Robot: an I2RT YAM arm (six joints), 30 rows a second.
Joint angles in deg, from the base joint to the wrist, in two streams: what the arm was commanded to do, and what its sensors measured. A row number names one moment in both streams.
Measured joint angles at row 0:
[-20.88, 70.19, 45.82, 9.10, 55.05, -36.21]
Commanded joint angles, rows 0 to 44:
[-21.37, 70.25, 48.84, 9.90, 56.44, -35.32]
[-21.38, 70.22, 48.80, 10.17, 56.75, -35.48]
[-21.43, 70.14, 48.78, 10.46, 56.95, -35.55]
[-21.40, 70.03, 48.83, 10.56, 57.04, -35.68]
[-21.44, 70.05, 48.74, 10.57, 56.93, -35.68]
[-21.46, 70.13, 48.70, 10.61, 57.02, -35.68]
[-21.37, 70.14, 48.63, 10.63, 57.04, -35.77]
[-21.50, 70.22, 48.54, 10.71, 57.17, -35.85]
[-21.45, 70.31, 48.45, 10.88, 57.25, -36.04]
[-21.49, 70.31, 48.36, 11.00, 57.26, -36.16]
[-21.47, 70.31, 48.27, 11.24, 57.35, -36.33]
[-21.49, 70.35, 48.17, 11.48, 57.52, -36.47]
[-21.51, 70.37, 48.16, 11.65, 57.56, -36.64]
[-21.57, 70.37, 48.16, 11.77, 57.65, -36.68]
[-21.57, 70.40, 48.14, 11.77, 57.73, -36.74]
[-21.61, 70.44, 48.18, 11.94, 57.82, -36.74]
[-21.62, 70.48, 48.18, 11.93, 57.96, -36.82]
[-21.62, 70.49, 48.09, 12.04, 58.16, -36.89]
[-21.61, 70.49, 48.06, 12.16, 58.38, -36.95]
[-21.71, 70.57, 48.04, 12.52, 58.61, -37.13]
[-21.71, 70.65, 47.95, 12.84, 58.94, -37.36]
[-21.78, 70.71, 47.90, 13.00, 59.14, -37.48]
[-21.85, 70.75, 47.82, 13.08, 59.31, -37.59]
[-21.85, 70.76, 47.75, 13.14, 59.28, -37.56]
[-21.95, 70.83, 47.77, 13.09, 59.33, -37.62]
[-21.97, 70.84, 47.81, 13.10, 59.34, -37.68]
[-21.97, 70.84, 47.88, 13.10, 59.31, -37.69]
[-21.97, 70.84, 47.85, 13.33, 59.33, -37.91]
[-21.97, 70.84, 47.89, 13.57, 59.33, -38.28]
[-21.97, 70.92, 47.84, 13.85, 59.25, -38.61]
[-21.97, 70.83, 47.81, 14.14, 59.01, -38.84]
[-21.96, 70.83, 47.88, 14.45, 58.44, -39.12]
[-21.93, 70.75, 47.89, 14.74, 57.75, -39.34]
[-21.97, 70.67, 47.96, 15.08, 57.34, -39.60]
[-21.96, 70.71, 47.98, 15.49, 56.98, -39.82]
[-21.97, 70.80, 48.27, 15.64, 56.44, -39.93]
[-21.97, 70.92, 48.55, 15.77, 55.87, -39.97]
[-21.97, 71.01, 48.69, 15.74, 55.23, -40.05]
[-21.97, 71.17, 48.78, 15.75, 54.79, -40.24]
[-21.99, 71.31, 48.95, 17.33, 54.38, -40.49]
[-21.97, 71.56, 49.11, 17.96, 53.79, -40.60]
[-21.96, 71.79, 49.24, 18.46, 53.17, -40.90]
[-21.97, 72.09, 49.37, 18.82, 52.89, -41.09]
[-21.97, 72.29, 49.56, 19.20, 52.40, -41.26]
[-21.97, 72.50, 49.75, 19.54, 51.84, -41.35]
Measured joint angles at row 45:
[-21.98, 71.85, 46.54, 15.70, 53.49, -40.21]
